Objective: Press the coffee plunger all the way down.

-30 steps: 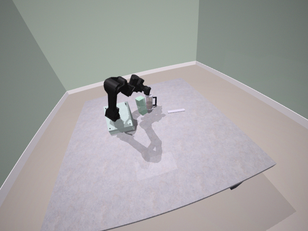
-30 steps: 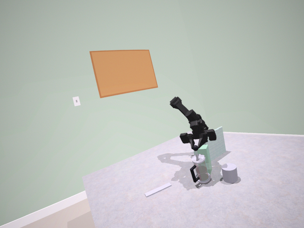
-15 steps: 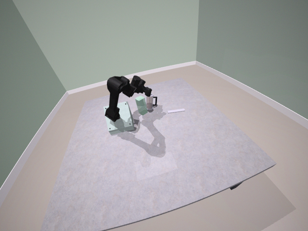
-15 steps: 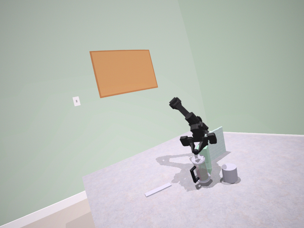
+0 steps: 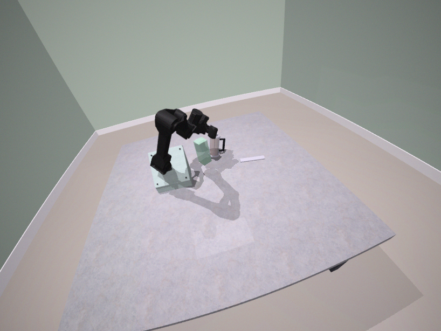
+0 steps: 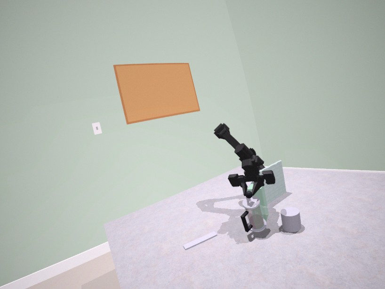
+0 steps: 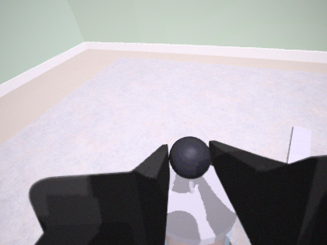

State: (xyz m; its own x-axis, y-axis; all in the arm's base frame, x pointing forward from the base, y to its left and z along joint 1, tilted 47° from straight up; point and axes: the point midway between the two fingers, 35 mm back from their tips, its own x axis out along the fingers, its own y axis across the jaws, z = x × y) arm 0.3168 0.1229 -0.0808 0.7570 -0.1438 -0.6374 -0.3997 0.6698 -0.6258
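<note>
Now: gripper tip 1 cm past the glass coffee press, 1 cm to the left of it and 9 cm above it. From my gripper tip the other things lie so: pale green box: 11 cm behind, 5 cm to the right, 10 cm below.
</note>
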